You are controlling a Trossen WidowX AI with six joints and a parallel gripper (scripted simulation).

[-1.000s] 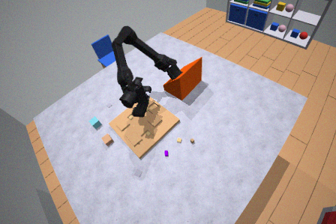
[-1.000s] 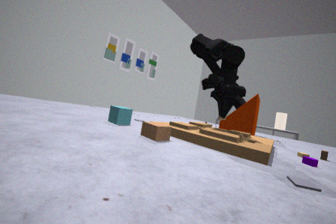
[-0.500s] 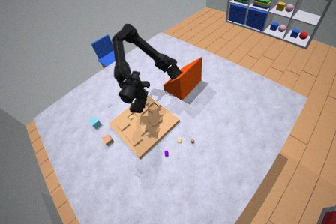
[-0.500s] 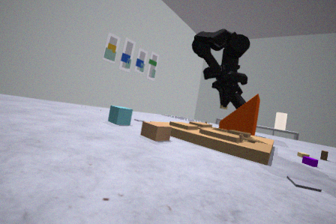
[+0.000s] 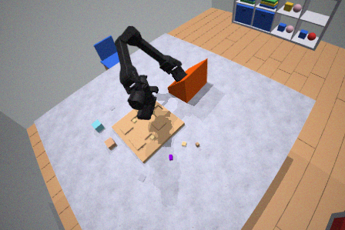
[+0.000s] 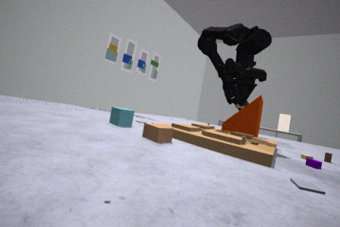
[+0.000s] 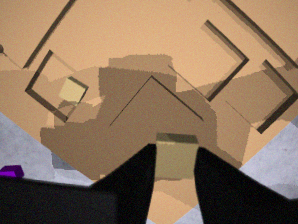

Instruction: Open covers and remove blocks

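Now: the small brown block 250 mm to the left of my gripper tip, 100 mm below it and 70 mm behind it. From my gripper tip the other things lie so: cyan block: 270 mm ahead, 220 mm to the right, 90 mm below; tan puzzle board: 100 mm below, 60 mm ahead, 40 mm to the right; purple block: 210 mm to the left, 110 mm below, 60 mm ahead.
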